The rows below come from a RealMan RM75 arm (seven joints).
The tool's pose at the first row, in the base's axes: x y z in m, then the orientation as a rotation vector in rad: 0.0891 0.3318 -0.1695 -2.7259 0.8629 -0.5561
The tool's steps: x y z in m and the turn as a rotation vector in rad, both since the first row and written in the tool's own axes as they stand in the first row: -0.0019 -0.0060 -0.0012 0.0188 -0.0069 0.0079; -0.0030 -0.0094 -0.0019 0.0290 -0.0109 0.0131; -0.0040 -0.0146 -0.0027 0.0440 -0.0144 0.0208; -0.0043 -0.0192 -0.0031 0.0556 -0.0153 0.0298; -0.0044 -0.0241 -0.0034 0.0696 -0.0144 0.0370; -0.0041 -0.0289 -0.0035 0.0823 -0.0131 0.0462; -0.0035 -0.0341 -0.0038 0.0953 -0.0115 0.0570; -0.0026 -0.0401 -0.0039 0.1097 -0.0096 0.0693; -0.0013 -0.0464 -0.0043 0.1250 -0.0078 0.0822; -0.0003 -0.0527 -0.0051 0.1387 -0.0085 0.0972
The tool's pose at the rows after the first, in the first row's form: 0.0902 0.3376 -0.1670 -2.7048 0.8620 -0.5501; 0.0908 0.3409 -0.1656 -2.6928 0.8627 -0.5464; 0.0923 0.3456 -0.1635 -2.6751 0.8642 -0.5441; 0.0942 0.3494 -0.1617 -2.6595 0.8697 -0.5443; 0.0965 0.3534 -0.1599 -2.6428 0.8720 -0.5480; 0.0991 0.3570 -0.1582 -2.6260 0.8775 -0.5514; 0.1020 0.3608 -0.1560 -2.6080 0.8849 -0.5549; 0.1057 0.3651 -0.1537 -2.5878 0.8934 -0.5588; 0.1097 0.3693 -0.1510 -2.5665 0.9021 -0.5627; 0.1133 0.3737 -0.1479 -2.5454 0.9134 -0.5622
